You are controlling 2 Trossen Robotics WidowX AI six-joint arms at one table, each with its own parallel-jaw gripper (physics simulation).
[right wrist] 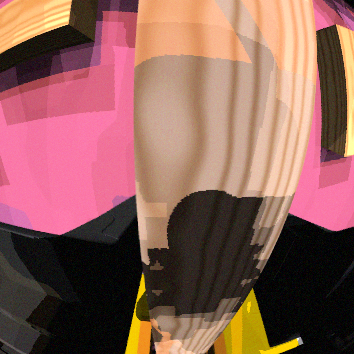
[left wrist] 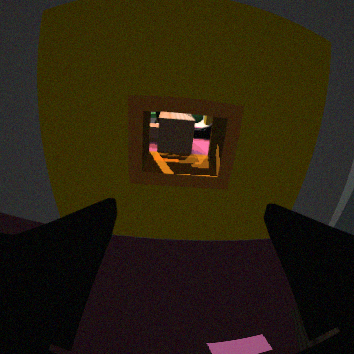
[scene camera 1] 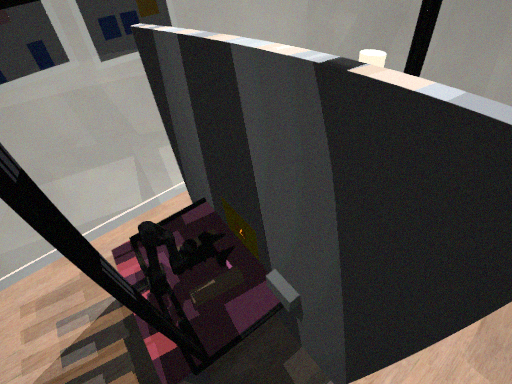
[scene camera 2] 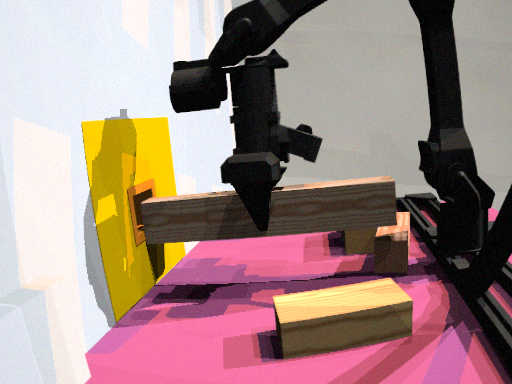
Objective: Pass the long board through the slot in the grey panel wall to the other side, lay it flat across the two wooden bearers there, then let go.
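Places are measured from the left arm's base along level axes (x down, y back, z left), in metres.
Pixels of known places: left gripper, fingertip midpoint: (left wrist: 194, 210) (scene camera 1: 229, 240); right gripper, fingertip midpoint: (right wrist: 191, 197) (scene camera 2: 265, 226); left arm's base, origin of the base link: (scene camera 1: 161, 288); right arm's base, origin of the base link: (scene camera 2: 464, 246).
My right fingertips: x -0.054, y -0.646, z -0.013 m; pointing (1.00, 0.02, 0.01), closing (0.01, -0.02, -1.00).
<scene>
For each thing: its top centre in the pictures, then the offset to it from my right fingertips. "spot": a spot on its surface instead.
- long board, middle of its top: (right wrist: 208, 269) (scene camera 2: 264, 188) (left wrist: 173, 103) dx -0.049, dy -0.004, dz +0.000 m
- orange-rimmed slot, surface spot: (left wrist: 136, 140) spot: dx -0.036, dy +0.216, dz +0.030 m
- yellow plate, surface spot: (left wrist: 185, 60) spot: dx -0.101, dy +0.215, dz -0.004 m
- wooden bearer, middle of its top: (scene camera 1: 216, 284) dx +0.035, dy +0.434, dz -0.130 m
- wooden block, middle of its top: (scene camera 2: 340, 298) dx +0.035, dy -0.093, dz -0.167 m
- grey block, surface spot: (scene camera 1: 283, 290) spot: dx -0.026, dy +0.249, dz -0.349 m
The long board (scene camera 2: 320, 210) (left wrist: 176, 137) (right wrist: 170, 125) hangs roughly level above the table, one end close to the orange-rimmed slot (scene camera 2: 133, 215) (left wrist: 136, 140). Whether that end has entered the slot is unclear. My right gripper (scene camera 2: 262, 220) (right wrist: 191, 197) is shut on the board near its middle; its far finger is hidden in scene camera 2. The grey panel wall (scene camera 1: 290, 150) carries a yellow plate (scene camera 1: 231, 215) (scene camera 2: 150, 135) (left wrist: 185, 60) around the slot. My left gripper (scene camera 1: 229, 241) (left wrist: 194, 210) is open and empty, facing the slot. One wooden bearer (scene camera 1: 217, 287) lies beside it; the other cannot be made out.
On the right arm's side, a wooden block (scene camera 2: 345, 320) lies in front of the board, and another block (scene camera 2: 392, 255) stands below its far end. A grey block (scene camera 1: 283, 290) sticks out from the wall near the table's edge. A dark post crosses scene camera 1.
</scene>
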